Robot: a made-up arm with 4 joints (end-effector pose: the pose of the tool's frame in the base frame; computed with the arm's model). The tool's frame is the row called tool.
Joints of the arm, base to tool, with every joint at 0 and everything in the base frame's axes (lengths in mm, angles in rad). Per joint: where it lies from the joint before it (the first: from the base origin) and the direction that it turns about. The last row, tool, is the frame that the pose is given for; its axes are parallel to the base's.
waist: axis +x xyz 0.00 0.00 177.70
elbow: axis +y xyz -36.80 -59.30 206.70
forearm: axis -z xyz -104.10 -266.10 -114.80
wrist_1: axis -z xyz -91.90 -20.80 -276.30
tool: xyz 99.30 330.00 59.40
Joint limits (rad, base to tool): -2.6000..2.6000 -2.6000..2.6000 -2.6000..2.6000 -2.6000..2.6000
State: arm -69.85 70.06 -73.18 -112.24
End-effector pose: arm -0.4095 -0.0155 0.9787 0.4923 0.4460 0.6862 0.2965
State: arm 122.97 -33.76 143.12 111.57
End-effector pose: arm -0.1747 0.3720 0.1270 0.3999 -0.7525 0.2084 0.4800
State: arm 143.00 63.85 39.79 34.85
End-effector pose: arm -0.2656 0.2805 0.0665 0.5384 0.6214 0.2355 0.5182
Working (the frame after each row of the table, in the pose's form):
after waist: 0.0000 0.0000 0.1777 0.9483 0.0000 0.0000 0.3173
after elbow: -0.0368 -0.0770 -0.0231 0.8049 0.1678 0.5015 0.2693
after forearm: -0.1857 0.1097 -0.2174 0.6997 0.4317 0.3799 0.4239
after wrist_1: -0.4707 0.1034 -0.1546 0.5384 0.6214 0.2355 0.5182

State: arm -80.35 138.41 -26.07 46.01
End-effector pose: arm -0.2782 0.4117 0.3574 -0.3492 0.6639 -0.6410 0.1628
Working (the frame after each row of the table, in the pose's form):
after waist: 0.0000 0.0000 0.1777 -0.6451 0.0000 0.0000 0.7641
after elbow: -0.0368 0.1938 0.2708 -0.2290 0.7143 -0.6031 0.2713
after forearm: -0.0351 0.3020 0.5591 -0.0620 0.7476 -0.5264 0.4003
after wrist_1: -0.1636 0.5439 0.6602 -0.3492 0.6639 -0.6410 0.1628

